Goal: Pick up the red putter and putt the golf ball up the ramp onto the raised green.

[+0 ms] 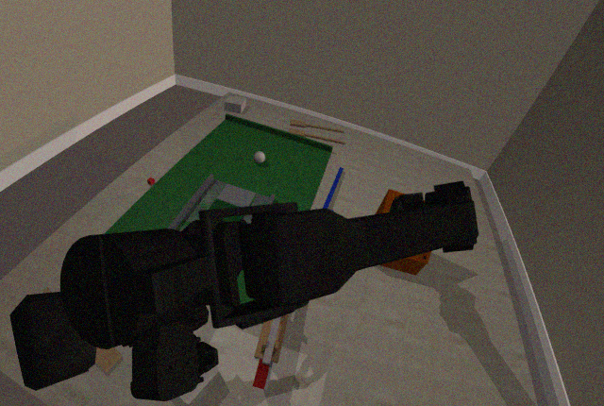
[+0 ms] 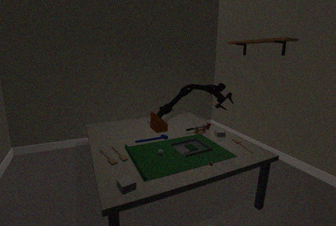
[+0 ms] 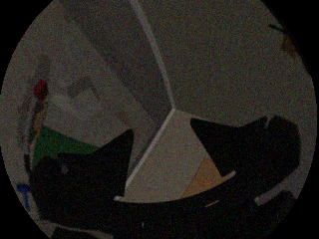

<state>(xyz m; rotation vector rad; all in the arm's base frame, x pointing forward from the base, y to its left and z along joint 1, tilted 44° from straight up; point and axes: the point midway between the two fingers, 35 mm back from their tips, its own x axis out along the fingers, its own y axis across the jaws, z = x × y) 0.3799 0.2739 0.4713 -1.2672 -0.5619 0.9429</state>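
Right now my gripper tip is 21 cm past the blue putter, 68 cm to the left of it and 27 cm above it. Round my gripper tip: white golf ball: 7 cm ahead, 73 cm to the right, 26 cm below; then red putter: 17 cm behind, 21 cm to the right, 22 cm below; then small red ball: 34 cm ahead, 47 cm to the right, 28 cm below.
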